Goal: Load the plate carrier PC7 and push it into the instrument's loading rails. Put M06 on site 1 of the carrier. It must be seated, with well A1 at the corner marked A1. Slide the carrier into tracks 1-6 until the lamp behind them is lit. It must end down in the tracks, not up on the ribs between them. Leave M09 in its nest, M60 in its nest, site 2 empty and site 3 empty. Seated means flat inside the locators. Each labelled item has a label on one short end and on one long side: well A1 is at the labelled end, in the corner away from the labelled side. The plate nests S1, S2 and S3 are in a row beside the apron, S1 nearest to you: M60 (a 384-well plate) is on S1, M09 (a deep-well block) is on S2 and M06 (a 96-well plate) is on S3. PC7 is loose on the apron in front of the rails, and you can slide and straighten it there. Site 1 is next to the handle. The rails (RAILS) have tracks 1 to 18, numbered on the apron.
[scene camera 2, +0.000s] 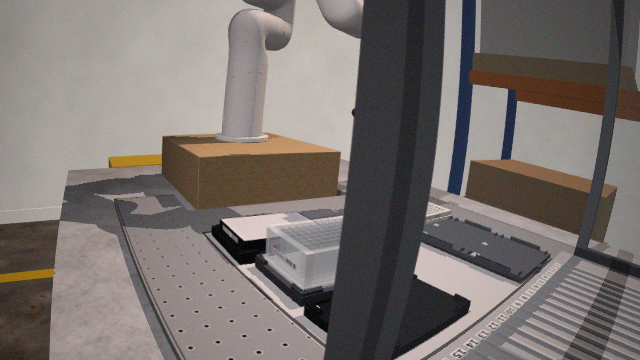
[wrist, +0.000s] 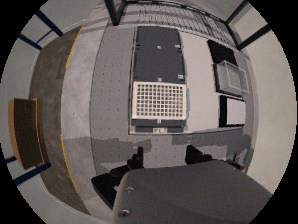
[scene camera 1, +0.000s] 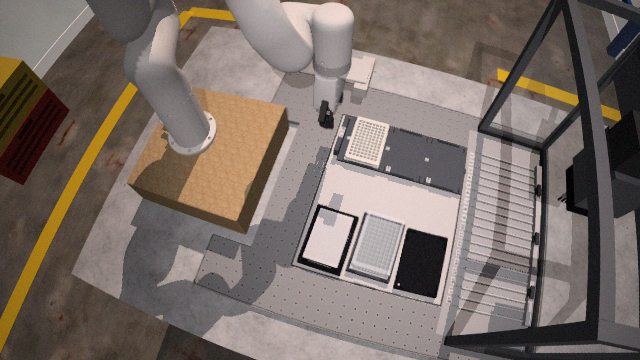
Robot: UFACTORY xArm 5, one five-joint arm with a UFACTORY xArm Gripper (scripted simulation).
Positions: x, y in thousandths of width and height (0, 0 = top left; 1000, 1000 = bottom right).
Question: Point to a carrier PC7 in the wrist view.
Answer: At 532, 257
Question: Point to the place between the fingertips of the gripper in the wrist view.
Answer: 555, 694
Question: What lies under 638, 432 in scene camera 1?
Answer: A carrier PC7.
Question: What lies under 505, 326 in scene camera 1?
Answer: The gripper.
